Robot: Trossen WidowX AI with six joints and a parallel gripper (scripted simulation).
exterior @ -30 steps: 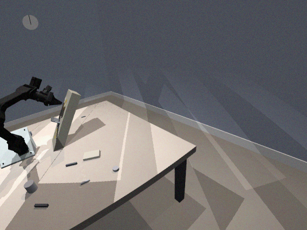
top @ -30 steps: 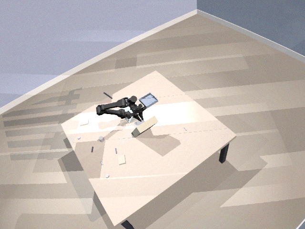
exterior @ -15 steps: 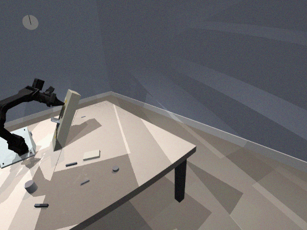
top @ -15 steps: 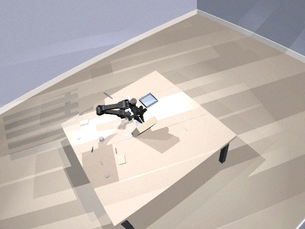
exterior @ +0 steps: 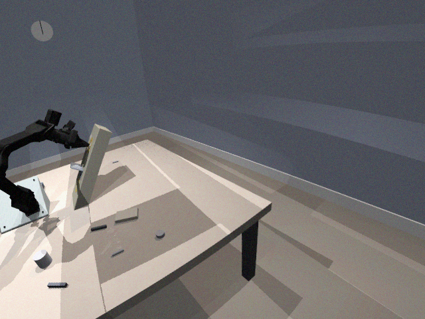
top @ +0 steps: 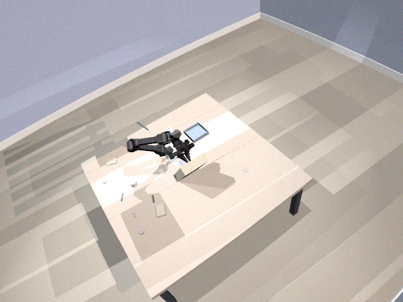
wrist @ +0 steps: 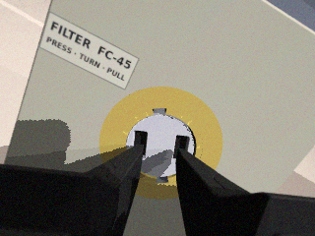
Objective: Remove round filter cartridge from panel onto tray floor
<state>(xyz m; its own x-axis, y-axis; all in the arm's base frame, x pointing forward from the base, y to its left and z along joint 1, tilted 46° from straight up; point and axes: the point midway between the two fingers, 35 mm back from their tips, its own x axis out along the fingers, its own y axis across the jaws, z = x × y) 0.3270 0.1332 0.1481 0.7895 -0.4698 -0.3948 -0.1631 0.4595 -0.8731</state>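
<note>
My gripper tip is 2 cm short of the round grey filter cartridge and 1 cm above it. The rest, counted from my gripper tip: tan service panel: 3 cm behind, 9 cm below; blue-grey tray: 39 cm behind, 30 cm to the left, 24 cm below.
</note>
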